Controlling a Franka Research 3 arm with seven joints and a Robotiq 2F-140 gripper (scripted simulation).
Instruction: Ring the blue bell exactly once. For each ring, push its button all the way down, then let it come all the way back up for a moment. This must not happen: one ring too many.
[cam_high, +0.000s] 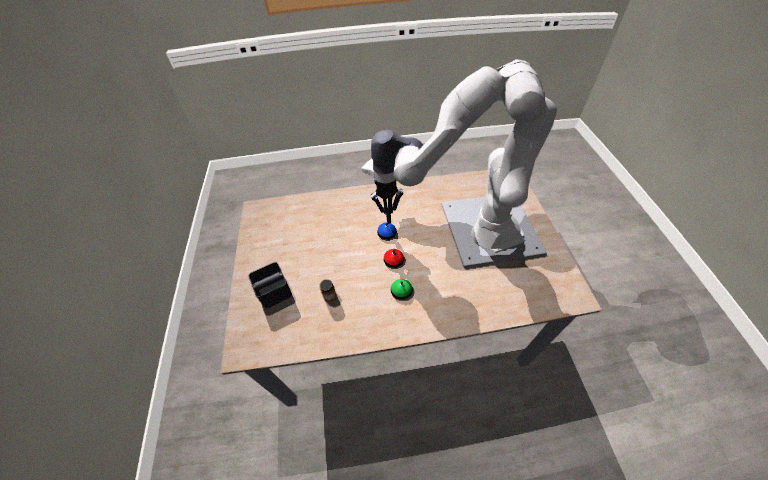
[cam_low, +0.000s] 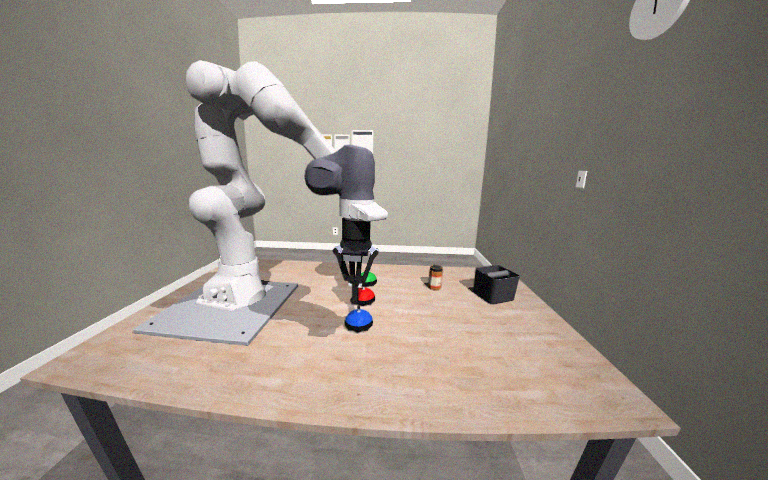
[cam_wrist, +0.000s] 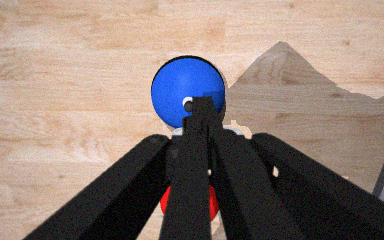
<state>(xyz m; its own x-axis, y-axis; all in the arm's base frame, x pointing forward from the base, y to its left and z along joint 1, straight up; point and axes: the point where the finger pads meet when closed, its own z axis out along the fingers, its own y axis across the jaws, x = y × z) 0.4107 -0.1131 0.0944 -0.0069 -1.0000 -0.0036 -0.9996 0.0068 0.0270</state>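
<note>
The blue bell is 7 cm below my hand and 1 cm ahead of it.
</note>
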